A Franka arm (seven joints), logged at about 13 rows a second.
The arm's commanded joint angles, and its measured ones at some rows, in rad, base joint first. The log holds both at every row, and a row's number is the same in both.
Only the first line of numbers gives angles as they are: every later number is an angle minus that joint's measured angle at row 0.
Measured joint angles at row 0: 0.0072 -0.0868 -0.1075 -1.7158 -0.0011 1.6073 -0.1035
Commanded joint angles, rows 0 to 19: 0.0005 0.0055 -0.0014 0.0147 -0.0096 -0.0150 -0.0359; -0.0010 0.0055 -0.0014 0.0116 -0.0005 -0.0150 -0.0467; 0.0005 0.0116 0.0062 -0.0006 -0.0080 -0.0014 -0.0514; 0.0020 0.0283 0.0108 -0.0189 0.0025 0.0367 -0.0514; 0.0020 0.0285 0.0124 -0.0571 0.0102 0.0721 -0.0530; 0.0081 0.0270 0.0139 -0.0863 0.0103 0.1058 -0.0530; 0.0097 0.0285 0.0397 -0.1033 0.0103 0.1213 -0.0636; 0.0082 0.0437 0.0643 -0.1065 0.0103 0.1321 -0.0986; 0.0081 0.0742 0.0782 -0.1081 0.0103 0.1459 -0.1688; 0.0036 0.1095 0.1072 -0.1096 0.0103 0.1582 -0.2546; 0.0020 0.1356 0.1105 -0.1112 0.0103 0.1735 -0.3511; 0.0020 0.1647 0.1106 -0.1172 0.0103 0.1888 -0.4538; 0.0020 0.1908 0.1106 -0.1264 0.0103 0.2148 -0.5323; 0.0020 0.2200 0.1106 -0.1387 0.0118 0.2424 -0.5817; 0.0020 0.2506 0.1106 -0.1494 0.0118 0.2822 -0.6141; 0.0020 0.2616 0.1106 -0.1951 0.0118 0.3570 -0.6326; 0.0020 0.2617 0.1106 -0.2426 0.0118 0.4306 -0.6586; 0.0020 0.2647 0.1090 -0.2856 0.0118 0.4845 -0.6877; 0.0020 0.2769 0.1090 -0.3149 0.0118 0.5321 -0.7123; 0.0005 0.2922 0.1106 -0.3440 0.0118 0.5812 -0.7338
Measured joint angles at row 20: 0.0034 0.2962 0.1115 -0.2810 0.0025 0.5048 -0.6785
